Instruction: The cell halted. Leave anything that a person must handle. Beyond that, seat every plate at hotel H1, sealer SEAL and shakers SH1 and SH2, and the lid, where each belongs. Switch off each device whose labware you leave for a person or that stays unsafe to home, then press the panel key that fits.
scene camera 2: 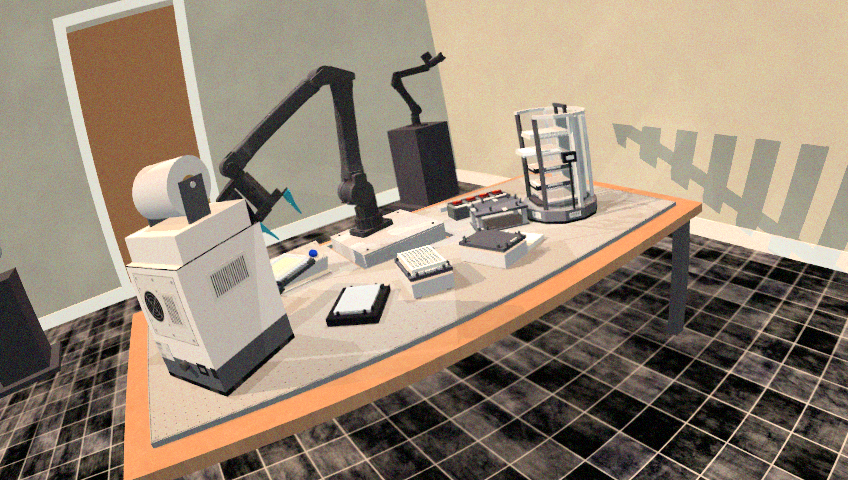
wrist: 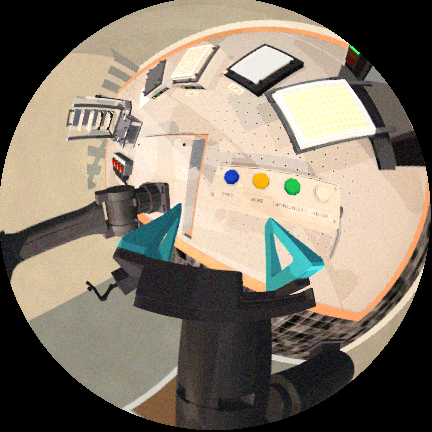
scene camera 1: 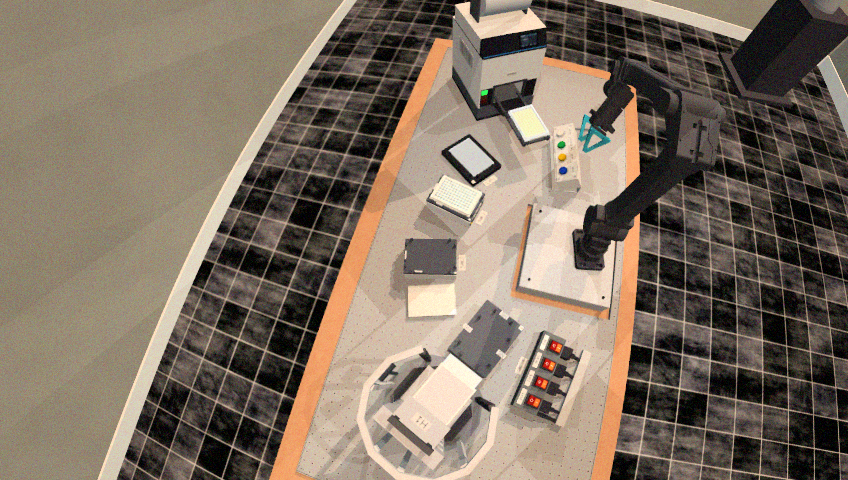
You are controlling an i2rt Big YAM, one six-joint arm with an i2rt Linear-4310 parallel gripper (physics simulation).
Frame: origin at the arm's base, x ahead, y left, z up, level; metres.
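Seen in the pictures: gripper, fingertip midpoint: (scene camera 2: 290, 226) (wrist: 226, 214) (scene camera 1: 581, 145); arm's base, origin of the base link: (scene camera 2: 371, 229) (wrist: 156, 196) (scene camera 1: 587, 250).
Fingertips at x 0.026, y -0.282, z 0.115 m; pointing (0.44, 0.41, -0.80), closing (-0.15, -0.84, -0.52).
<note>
Offsets run from my fingertips to a thing's middle. "pt": to the spot under its first point.
My gripper (scene camera 1: 595, 137) (scene camera 2: 284, 218) (wrist: 226, 214) is open and empty, above and beside the key panel {0.009 m ahead, 0.041 m right, 0.111 m down} (scene camera 1: 572, 172) (wrist: 245, 200) with blue, yellow, green and white keys. A yellow-welled plate {0.145 m ahead, 0.115 m right, 0.047 m down} (scene camera 1: 528, 123) (wrist: 325, 112) lies on the tray of the sealer {0.253 m ahead, 0.354 m right, 0.075 m up} (scene camera 1: 499, 44) (scene camera 2: 208, 291). A white-topped plate {0.364 m ahead, 0.146 m left, 0.091 m down} (scene camera 1: 457, 196) (scene camera 2: 422, 259) (wrist: 196, 61) sits on one shaker. The other shaker {pt 0.423 m ahead, 0.332 m left, 0.098 m down} (scene camera 1: 430, 255) (scene camera 2: 492, 239) (wrist: 154, 79) shows a bare dark top. A pale flat piece {0.411 m ahead, 0.446 m left, 0.146 m down} (scene camera 1: 431, 300) lies beside it. The hotel H1 {0.387 m ahead, 0.718 m left, 0.019 m up} (scene camera 1: 421, 421) (scene camera 2: 535, 163) (wrist: 95, 117) holds several plates.
A black nest {0.322 m ahead, 0.022 m right, 0.138 m down} (scene camera 1: 473, 179) (scene camera 2: 380, 303) (wrist: 259, 89) holds a light flat piece. A dark platform {0.263 m ahead, 0.546 m left, 0.115 m down} (scene camera 1: 484, 339) (scene camera 2: 498, 205) stands before the hotel. A strip with red switches {pt 0.116 m ahead, 0.646 m left, 0.102 m down} (scene camera 1: 541, 380) (scene camera 2: 484, 196) (wrist: 120, 165) stands near the table edge. The arm stands on a white base plate (scene camera 1: 550, 276) (scene camera 2: 410, 228).
</note>
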